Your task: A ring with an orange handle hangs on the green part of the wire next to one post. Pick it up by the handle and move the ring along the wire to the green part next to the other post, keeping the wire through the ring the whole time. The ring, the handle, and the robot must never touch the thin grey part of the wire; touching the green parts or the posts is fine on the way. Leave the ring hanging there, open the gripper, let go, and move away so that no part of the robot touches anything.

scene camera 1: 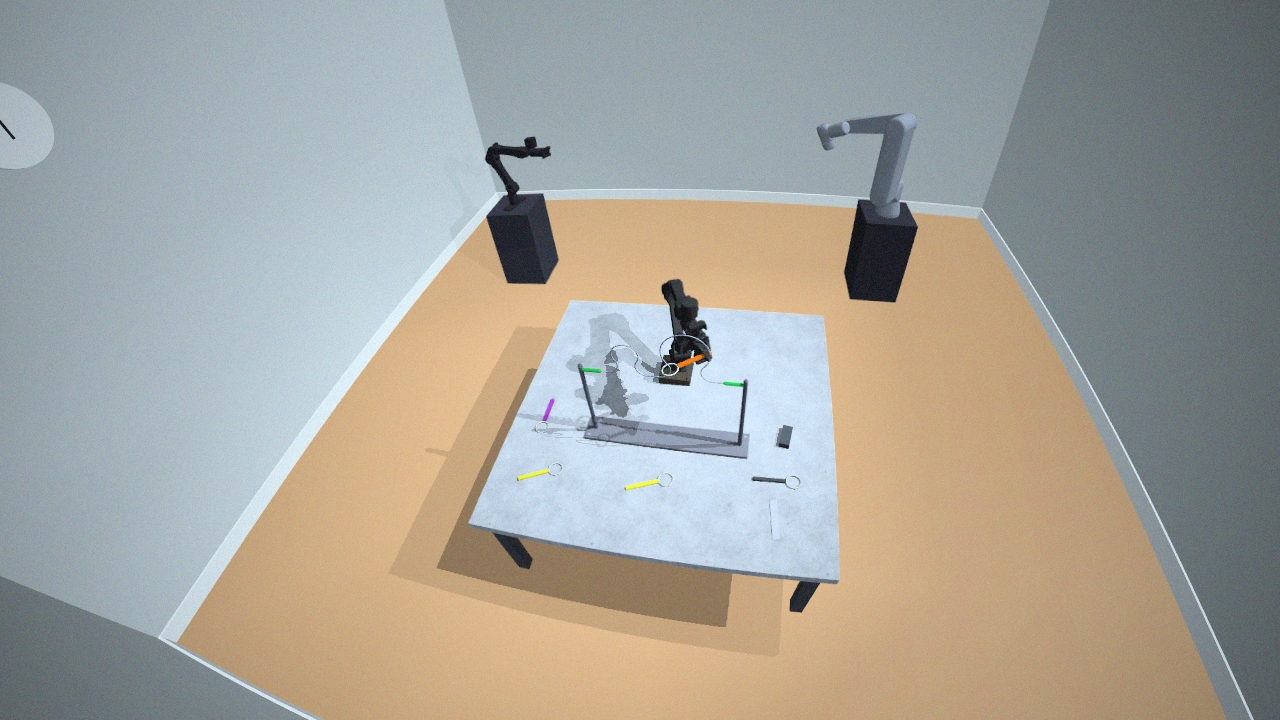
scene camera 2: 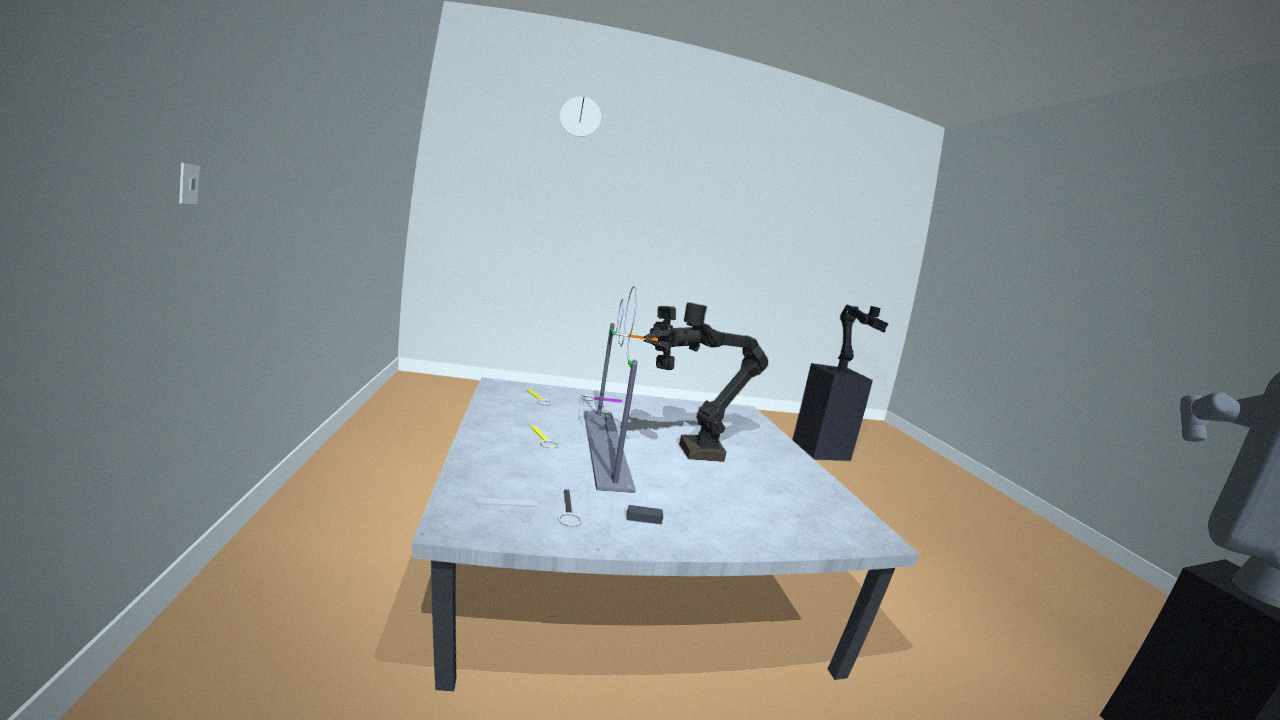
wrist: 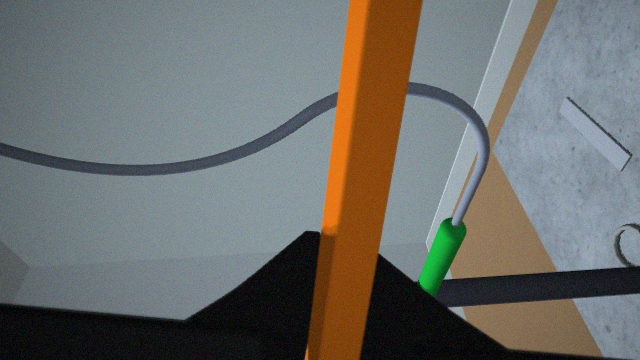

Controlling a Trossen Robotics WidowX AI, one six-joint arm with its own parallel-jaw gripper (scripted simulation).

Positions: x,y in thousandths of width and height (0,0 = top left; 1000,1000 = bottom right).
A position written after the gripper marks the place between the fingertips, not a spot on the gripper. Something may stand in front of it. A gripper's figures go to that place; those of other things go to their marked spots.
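Labels:
A wire base (scene camera 1: 536,610) is 1880 mm from the lens, while the gripper (scene camera 1: 554,501) is 1590 mm from the lens.

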